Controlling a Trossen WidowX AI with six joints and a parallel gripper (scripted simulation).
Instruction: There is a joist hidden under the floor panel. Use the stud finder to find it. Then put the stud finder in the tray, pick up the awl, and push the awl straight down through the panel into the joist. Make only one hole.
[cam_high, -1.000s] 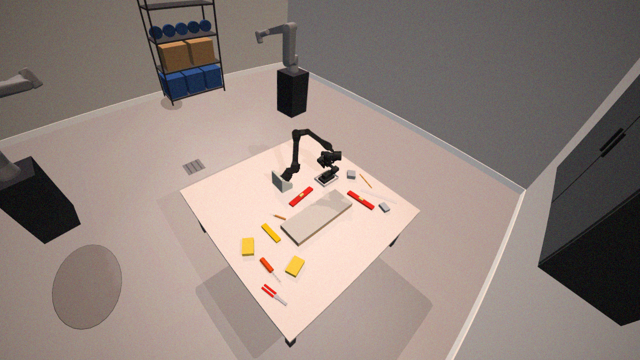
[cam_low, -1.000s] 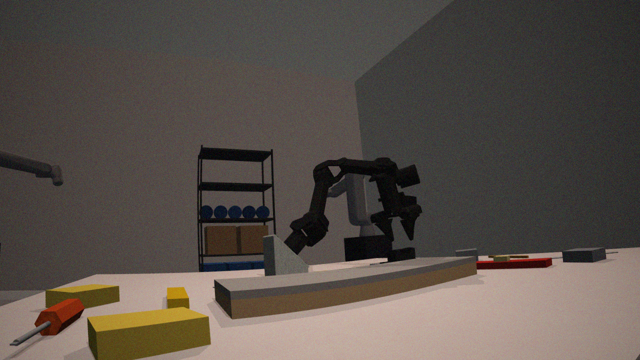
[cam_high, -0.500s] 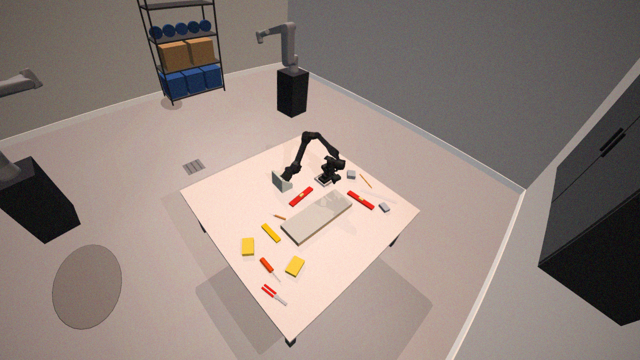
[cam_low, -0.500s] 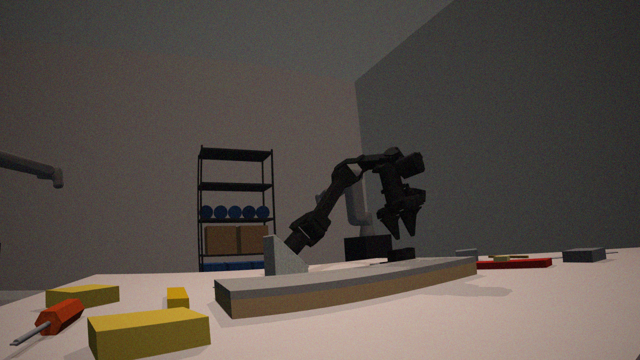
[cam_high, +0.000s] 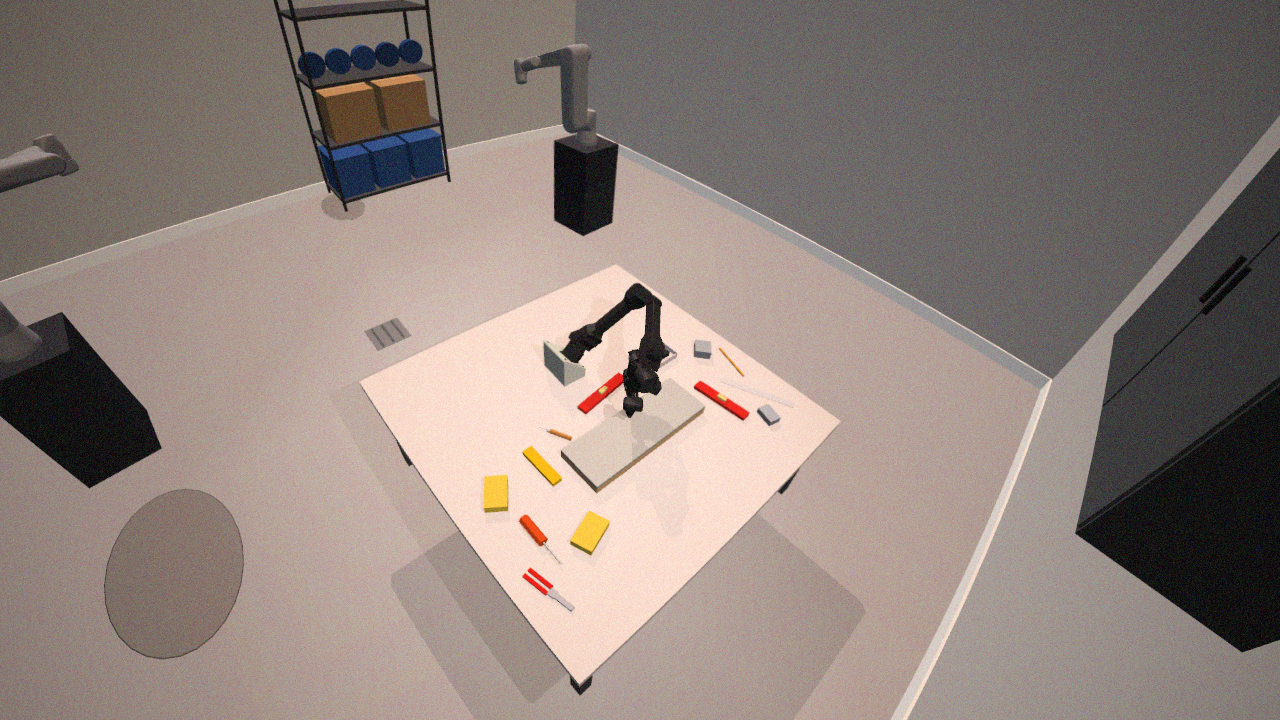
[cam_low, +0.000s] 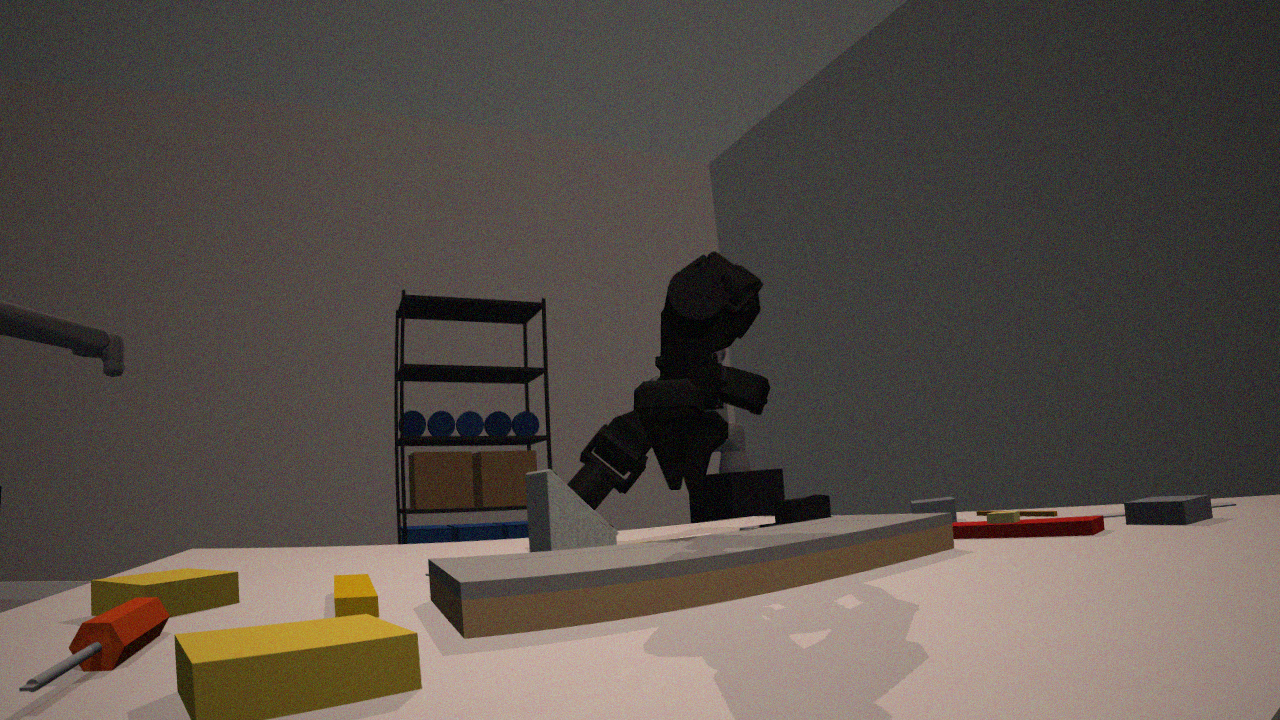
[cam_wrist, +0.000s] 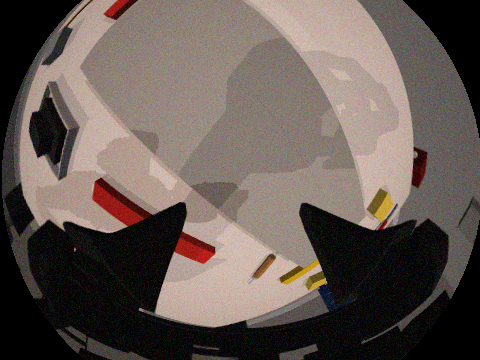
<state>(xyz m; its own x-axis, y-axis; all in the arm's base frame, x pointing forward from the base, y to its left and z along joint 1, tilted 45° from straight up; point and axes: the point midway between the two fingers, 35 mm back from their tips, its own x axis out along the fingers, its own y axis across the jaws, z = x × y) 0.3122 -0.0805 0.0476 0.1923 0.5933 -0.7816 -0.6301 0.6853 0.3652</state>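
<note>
My gripper tip is 210 mm to the left of the awl, 160 mm past it and 80 mm above it. From my gripper tip the other things lie so: grey tray 330 mm to the left, 150 mm behind, 80 mm below; stud finder 340 mm to the left, 150 mm behind, 40 mm below; pencil 550 mm to the left, 90 mm below, 90 mm ahead.
</note>
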